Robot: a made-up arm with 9 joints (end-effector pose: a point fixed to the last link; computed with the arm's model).
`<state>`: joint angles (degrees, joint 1 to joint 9).
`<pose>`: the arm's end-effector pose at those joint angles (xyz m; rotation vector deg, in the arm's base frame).
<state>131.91 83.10 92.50 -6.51 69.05 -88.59 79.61 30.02 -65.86</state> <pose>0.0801 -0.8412 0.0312 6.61 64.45 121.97</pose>
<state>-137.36 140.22 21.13 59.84 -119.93 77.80 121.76 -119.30 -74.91</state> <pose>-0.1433 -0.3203 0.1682 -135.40 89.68 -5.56</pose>
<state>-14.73 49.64 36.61 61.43 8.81 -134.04 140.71 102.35 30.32</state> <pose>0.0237 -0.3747 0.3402 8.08 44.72 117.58</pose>
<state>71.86 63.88 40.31 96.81 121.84 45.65 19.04 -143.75 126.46</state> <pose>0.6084 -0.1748 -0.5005 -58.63 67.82 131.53</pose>
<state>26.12 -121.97 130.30 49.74 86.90 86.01 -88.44 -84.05 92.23</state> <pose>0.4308 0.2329 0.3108 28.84 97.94 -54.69</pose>
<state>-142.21 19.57 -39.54 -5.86 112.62 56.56 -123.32 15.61 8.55</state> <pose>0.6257 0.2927 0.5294 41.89 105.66 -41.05</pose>
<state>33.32 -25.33 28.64 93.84 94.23 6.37 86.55 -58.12 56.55</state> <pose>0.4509 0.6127 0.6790 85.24 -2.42 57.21</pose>
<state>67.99 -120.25 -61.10 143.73 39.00 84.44 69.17 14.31 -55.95</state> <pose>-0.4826 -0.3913 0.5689 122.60 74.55 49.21</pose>
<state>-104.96 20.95 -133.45 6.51 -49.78 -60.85 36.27 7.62 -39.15</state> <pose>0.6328 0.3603 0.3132 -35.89 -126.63 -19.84</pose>
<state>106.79 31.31 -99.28 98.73 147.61 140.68 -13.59 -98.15 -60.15</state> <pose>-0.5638 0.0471 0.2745 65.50 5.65 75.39</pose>
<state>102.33 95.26 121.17 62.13 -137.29 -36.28 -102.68 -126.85 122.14</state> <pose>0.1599 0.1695 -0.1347 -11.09 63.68 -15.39</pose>
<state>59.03 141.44 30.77 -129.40 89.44 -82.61 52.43 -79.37 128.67</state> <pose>-0.1121 -0.4316 0.5106 -31.70 -74.39 152.14</pose>
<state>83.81 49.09 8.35 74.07 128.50 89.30 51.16 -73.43 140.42</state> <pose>-0.1263 0.3831 -0.3546 -16.43 2.38 -176.14</pose>
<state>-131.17 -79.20 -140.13 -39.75 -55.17 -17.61 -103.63 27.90 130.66</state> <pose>0.5075 0.1088 1.4692 -86.38 -20.09 -75.08</pose>
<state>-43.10 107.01 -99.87 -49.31 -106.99 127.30 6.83 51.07 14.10</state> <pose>0.6463 -0.8999 -0.4933 -150.13 18.08 31.87</pose>
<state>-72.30 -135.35 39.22 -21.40 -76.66 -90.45 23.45 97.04 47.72</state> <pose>0.1381 0.1619 0.5330 -111.70 -96.39 -22.72</pose>
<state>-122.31 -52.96 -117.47 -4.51 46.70 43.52 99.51 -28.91 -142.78</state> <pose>0.0237 -0.1641 0.7414 28.41 110.57 -37.87</pose>
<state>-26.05 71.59 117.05 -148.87 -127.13 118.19 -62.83 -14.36 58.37</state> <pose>-0.1498 -0.4513 0.9308 -30.91 -22.72 -138.92</pose>
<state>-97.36 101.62 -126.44 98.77 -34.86 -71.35 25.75 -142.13 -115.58</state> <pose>0.1727 -0.2255 -0.0095 3.07 -21.13 105.76</pose>
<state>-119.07 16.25 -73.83 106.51 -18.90 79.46 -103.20 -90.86 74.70</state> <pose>-0.0115 0.2389 0.8129 -25.92 33.13 34.77</pose>
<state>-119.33 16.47 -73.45 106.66 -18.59 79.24 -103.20 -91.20 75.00</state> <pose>-0.0195 0.2374 0.8111 -26.67 33.24 35.49</pose>
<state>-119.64 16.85 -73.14 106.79 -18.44 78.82 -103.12 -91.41 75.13</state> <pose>-0.0282 0.2340 0.8097 -27.40 32.87 36.08</pose>
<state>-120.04 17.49 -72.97 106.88 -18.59 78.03 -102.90 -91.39 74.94</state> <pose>-0.0379 0.2277 0.8086 -28.08 31.63 36.41</pose>
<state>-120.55 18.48 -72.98 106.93 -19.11 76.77 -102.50 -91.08 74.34</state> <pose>-0.0488 0.2175 0.8080 -28.66 29.27 36.41</pose>
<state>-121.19 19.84 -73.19 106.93 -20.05 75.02 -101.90 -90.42 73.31</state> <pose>-0.0611 0.2034 0.8080 -29.01 25.65 35.99</pose>
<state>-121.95 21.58 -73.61 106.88 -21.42 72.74 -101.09 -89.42 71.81</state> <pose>-0.0746 0.1854 0.8081 -29.08 20.77 35.06</pose>
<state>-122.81 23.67 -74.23 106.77 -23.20 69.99 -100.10 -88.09 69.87</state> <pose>-0.0891 0.1641 0.8084 -28.68 14.74 33.54</pose>
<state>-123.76 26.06 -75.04 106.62 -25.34 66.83 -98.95 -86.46 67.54</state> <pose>-0.1048 0.1401 0.8085 -27.71 7.76 31.40</pose>
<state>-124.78 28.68 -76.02 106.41 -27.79 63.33 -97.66 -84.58 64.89</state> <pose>-0.1215 0.1143 0.8082 -26.08 0.10 28.59</pose>
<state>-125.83 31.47 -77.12 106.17 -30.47 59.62 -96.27 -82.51 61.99</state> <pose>-0.1391 0.0874 0.8070 -23.72 -7.92 25.15</pose>
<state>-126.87 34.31 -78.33 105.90 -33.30 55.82 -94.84 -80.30 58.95</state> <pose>-0.1572 0.0606 0.8049 -20.69 -15.94 21.18</pose>
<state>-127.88 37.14 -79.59 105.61 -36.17 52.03 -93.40 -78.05 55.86</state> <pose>-0.1755 0.0345 0.8012 -17.13 -23.65 16.82</pose>
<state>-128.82 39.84 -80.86 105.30 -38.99 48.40 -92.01 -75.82 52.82</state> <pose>-0.1933 0.0103 0.7962 -13.21 -30.74 12.24</pose>
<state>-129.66 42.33 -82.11 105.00 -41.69 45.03 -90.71 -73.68 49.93</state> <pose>-0.2099 -0.0110 0.7900 -9.16 -37.05 7.64</pose>
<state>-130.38 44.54 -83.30 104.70 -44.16 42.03 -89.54 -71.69 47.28</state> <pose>-0.2245 -0.0289 0.7833 -5.20 -42.39 3.23</pose>
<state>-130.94 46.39 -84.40 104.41 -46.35 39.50 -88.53 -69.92 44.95</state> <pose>-0.2364 -0.0430 0.7771 -1.57 -46.69 -0.82</pose>
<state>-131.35 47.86 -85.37 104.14 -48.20 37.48 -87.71 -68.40 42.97</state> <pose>-0.2455 -0.0534 0.7719 1.59 -49.98 -4.36</pose>
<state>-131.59 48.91 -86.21 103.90 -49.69 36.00 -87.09 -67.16 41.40</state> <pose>-0.2514 -0.0604 0.7686 4.12 -52.28 -7.28</pose>
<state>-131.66 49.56 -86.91 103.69 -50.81 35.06 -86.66 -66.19 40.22</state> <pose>-0.2541 -0.0644 0.7675 6.04 -53.69 -9.57</pose>
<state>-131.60 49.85 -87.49 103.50 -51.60 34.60 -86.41 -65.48 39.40</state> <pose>-0.2541 -0.0662 0.7686 7.37 -54.33 -11.28</pose>
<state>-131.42 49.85 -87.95 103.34 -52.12 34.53 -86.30 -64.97 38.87</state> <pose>-0.2519 -0.0662 0.7714 8.23 -54.40 -12.48</pose>
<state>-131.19 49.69 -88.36 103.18 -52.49 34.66 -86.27 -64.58 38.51</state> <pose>-0.2485 -0.0653 0.7753 8.80 -54.16 -13.42</pose>
